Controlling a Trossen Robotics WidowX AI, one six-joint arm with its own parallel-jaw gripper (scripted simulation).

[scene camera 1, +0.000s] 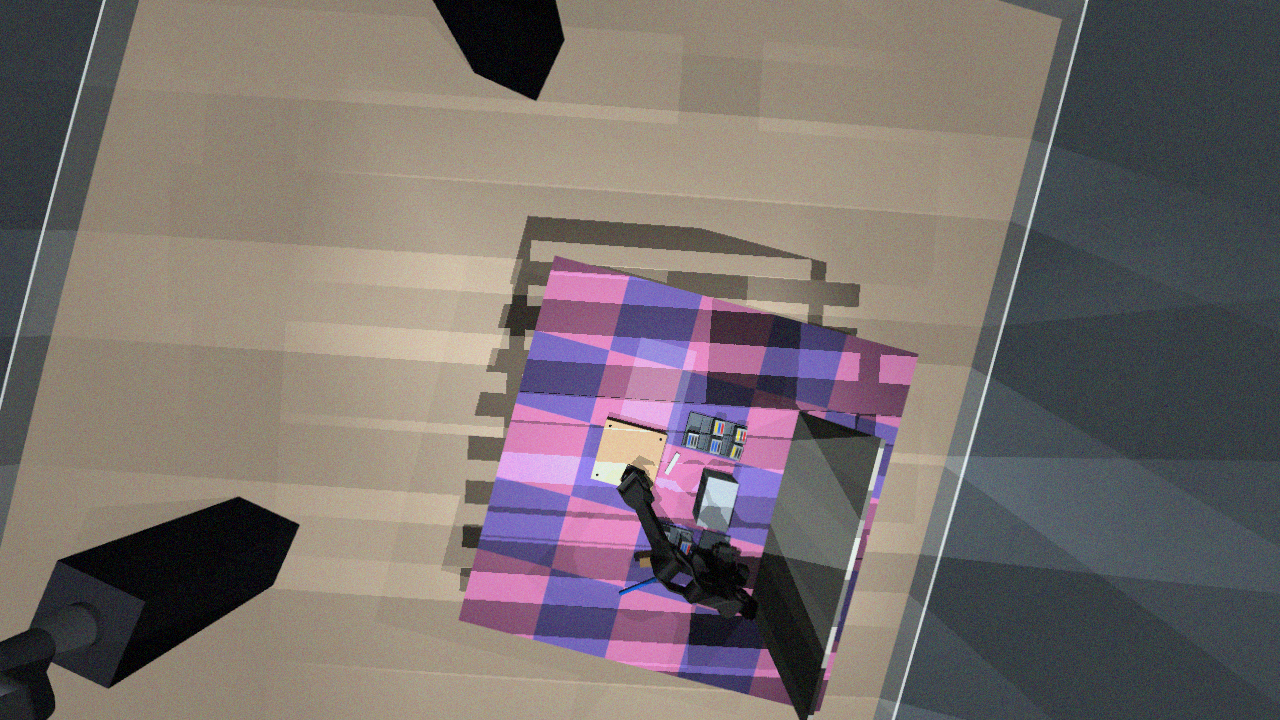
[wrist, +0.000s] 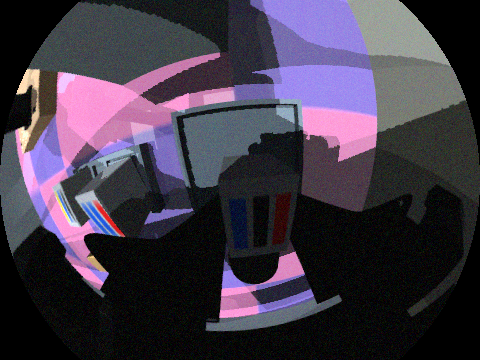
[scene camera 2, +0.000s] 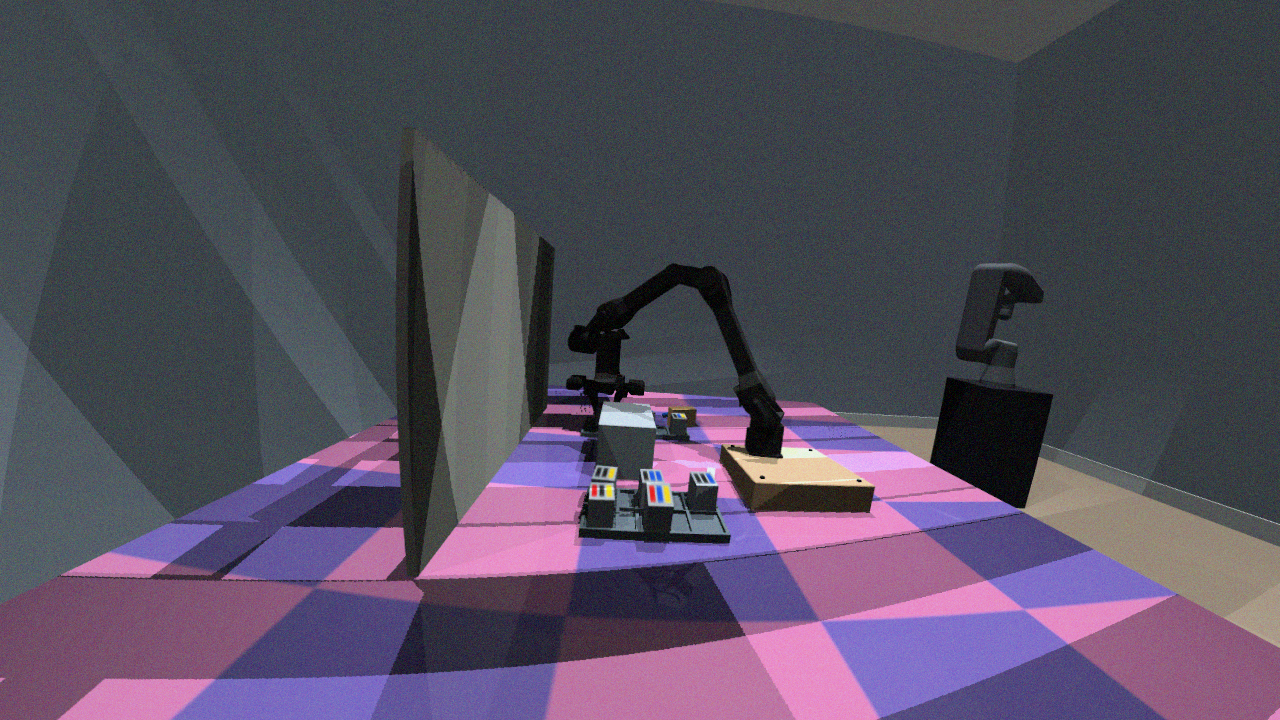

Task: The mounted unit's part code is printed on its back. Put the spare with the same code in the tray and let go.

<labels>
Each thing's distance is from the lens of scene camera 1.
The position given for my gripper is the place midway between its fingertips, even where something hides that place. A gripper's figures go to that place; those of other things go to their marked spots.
my gripper [scene camera 1: 713,554]: 149 cm
grey mounted unit [scene camera 1: 717,491]: 132 cm
tall dark panel [scene camera 1: 830,473]: 121 cm
</labels>
